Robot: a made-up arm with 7 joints.
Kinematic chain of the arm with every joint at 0, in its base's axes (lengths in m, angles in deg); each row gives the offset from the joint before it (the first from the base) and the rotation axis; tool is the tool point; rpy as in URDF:
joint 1: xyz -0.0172 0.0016 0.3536 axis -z
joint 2: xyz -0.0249 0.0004 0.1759 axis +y
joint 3: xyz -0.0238 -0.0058 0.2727 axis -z
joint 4: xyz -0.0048 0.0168 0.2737 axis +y
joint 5: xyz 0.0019 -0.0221 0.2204 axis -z
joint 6: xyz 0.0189 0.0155 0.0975 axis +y
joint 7: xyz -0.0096 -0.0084 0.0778 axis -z
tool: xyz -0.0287 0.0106 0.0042 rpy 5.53 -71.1 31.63
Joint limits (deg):
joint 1: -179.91..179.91
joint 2: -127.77..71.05
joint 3: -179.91..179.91
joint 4: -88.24..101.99
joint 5: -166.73..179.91
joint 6: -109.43..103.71
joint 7: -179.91..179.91
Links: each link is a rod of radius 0.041 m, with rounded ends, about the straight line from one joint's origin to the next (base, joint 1, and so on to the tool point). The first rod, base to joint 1, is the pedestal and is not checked.
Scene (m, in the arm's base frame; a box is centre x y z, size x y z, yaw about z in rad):
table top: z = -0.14
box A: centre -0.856 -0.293 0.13 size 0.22 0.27 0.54 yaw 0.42
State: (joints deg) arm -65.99 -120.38 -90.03 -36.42 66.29 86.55 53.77
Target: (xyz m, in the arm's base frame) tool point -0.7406 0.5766 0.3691
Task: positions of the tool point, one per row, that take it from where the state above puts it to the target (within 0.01 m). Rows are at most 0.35 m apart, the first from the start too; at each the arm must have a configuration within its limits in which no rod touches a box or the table.
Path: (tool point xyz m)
1: -0.3715 -0.8142 0.3893
2: -0.4993 -0.7448 0.6438
3: -0.5560 -0.6112 0.8828
4: -0.5262 -0.4512 1.0868
5: -0.4132 -0.3055 1.2397
6: -0.2382 -0.2078 1.3303
7: -0.0339 -0.1789 1.3529
8: -0.2722 -0.1211 1.3514
9: -0.4978 -0.0117 1.2806
10: -0.6814 0.1383 1.1369
11: -0.7949 0.3075 0.9252
12: -0.8174 0.4651 0.6605
13: -0.7406 0.5766 0.3690

